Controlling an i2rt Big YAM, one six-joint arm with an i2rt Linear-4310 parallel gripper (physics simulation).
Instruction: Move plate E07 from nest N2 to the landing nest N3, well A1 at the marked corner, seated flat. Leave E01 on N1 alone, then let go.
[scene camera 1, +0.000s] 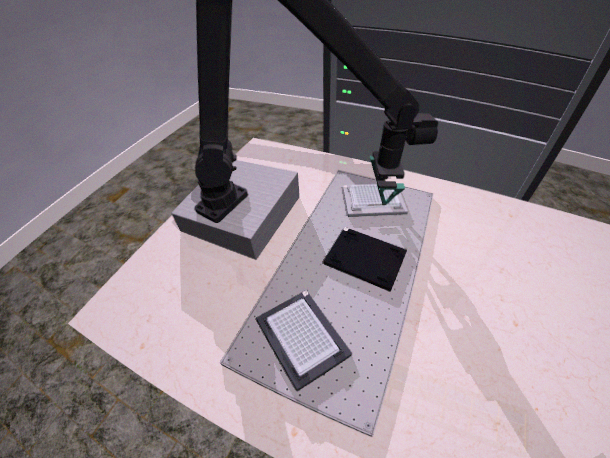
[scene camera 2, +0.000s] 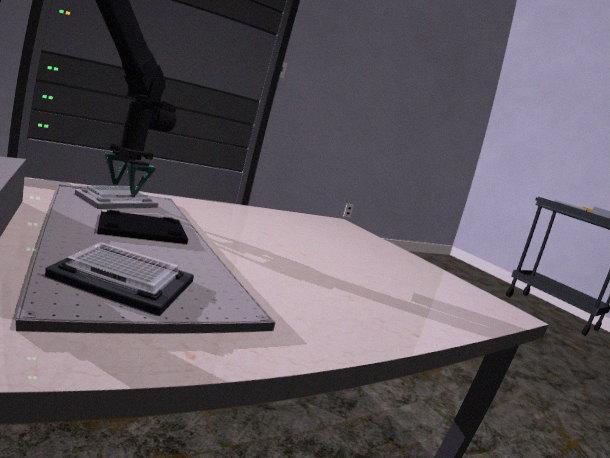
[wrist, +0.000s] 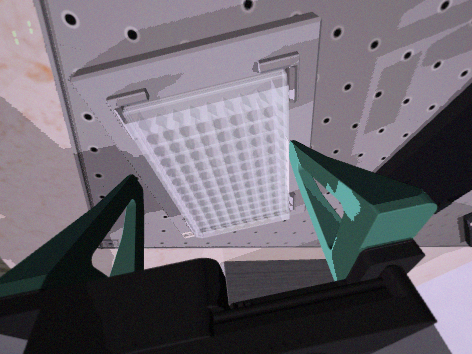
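Note:
A clear well plate (scene camera 1: 365, 195) (scene camera 2: 107, 190) (wrist: 215, 150) sits on the light grey far nest (scene camera 1: 375, 212) (scene camera 2: 125, 204) (wrist: 200, 67). My gripper (scene camera 1: 382, 196) (scene camera 2: 125, 189) (wrist: 213, 164) is open and empty, low over this plate, with one green finger by each long side; the right finger looks close to the plate's edge in the wrist view. The black middle nest (scene camera 1: 367, 259) (scene camera 2: 142, 227) holds no plate and has a white mark (scene camera 1: 346, 230) at one corner. Another plate (scene camera 1: 302, 336) (scene camera 2: 125, 267) sits on the dark grey near nest (scene camera 1: 320, 372) (scene camera 2: 107, 295). No labels are readable.
The nests stand on a perforated board (scene camera 1: 345, 410) (scene camera 2: 225, 312) on the table (scene camera 1: 500, 300) (scene camera 2: 375, 300). The arm's base stands on a grey block (scene camera 1: 260, 200) left of the board. A dark rack (scene camera 1: 450, 120) (scene camera 2: 200, 135) stands behind the table. A cart (scene camera 2: 560, 292) stands far right.

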